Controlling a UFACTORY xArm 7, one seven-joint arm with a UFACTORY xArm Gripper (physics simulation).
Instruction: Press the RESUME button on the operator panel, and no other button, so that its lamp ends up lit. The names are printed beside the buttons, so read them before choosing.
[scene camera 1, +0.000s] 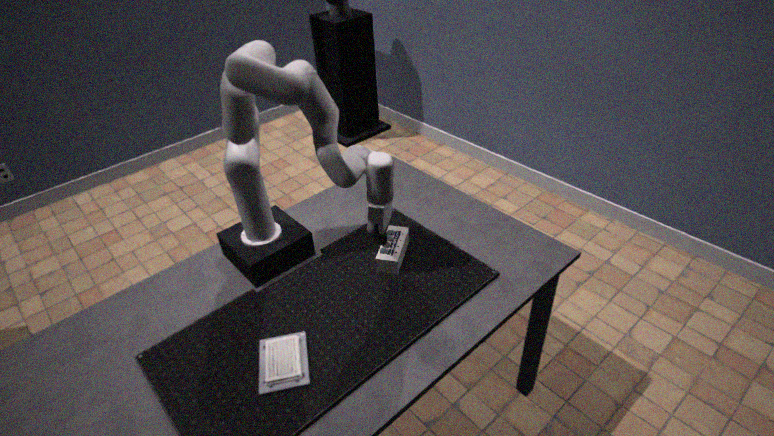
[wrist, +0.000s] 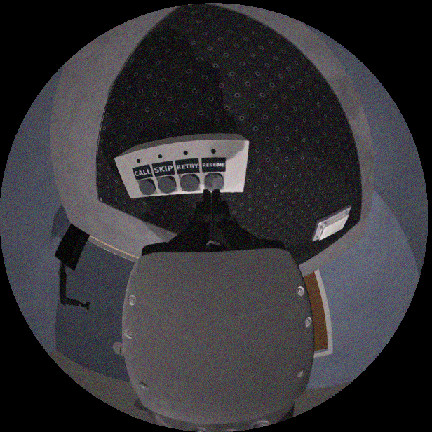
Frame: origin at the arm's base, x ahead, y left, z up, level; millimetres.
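Seen in the pictures: gripper, fingertip midpoint: (scene camera 1: 381, 242); arm's base, origin of the base link: (scene camera 1: 261, 234).
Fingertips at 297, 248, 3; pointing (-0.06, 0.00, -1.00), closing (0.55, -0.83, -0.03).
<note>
Pixels of each thing's middle, then the offset from my fingertips to it, as dx, dy, dz. Level surfaces: height alone.
- operator panel, body centre: (scene camera 1: 393, 248) -4, +48, -54
- framed pale plate, body centre: (scene camera 1: 282, 359) +116, -425, -63
- black mat, its level: dz -81
The operator panel (scene camera 1: 401, 242) (wrist: 236, 170) is a pale box on the black mat, with four round grey buttons in a row. The printed names read CALL, SKIP, RETRY and RESUME from left to right in the wrist view. The RESUME button (wrist: 214, 181) is at the right end of the row, and its lamp (wrist: 213, 151) looks dark; the other lamps look dark too. My gripper (scene camera 1: 380, 231) (wrist: 210, 200) is shut and empty. Its tips point down and overlap the lower edge of the RESUME button in the wrist view; whether they touch it I cannot tell.
The CALL button (wrist: 147, 186), SKIP button (wrist: 168, 184) and RETRY button (wrist: 190, 182) sit left of RESUME in the wrist view. A framed pale plate (scene camera 1: 282, 358) (wrist: 334, 224) lies on the black mat (scene camera 1: 346, 324). The arm's black base block (scene camera 1: 281, 265) stands on the table.
</note>
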